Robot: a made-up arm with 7 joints. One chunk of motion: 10 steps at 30 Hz.
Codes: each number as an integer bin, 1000 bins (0 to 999) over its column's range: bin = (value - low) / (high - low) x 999, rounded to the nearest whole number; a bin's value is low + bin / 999 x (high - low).
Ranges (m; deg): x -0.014..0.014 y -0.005..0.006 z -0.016..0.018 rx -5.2..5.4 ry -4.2..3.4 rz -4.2..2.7
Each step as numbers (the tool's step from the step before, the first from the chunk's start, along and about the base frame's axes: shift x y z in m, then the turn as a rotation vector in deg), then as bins.
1 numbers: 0.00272 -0.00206 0.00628 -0.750 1.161 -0.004
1 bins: 597 267 655 419 705 608
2 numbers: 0.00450 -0.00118 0.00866 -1.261 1.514 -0.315
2 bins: 660 347 725 371 751 562
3 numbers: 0.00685 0.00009 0.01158 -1.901 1.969 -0.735
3 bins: 744 462 810 311 811 502
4 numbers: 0.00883 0.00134 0.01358 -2.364 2.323 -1.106
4 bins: 815 576 869 267 857 448
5 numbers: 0.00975 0.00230 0.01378 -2.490 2.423 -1.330
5 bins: 847 663 875 255 871 416
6 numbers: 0.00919 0.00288 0.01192 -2.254 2.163 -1.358
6 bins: 827 716 820 278 836 411
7 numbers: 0.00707 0.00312 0.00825 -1.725 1.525 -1.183
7 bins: 752 737 713 328 753 437
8 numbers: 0.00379 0.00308 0.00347 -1.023 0.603 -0.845
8 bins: 635 734 572 394 631 486
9 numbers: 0.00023 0.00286 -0.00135 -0.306 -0.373 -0.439
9 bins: 508 714 430 461 503 545
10 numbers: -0.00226 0.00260 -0.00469 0.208 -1.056 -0.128
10 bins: 419 690 332 510 413 590
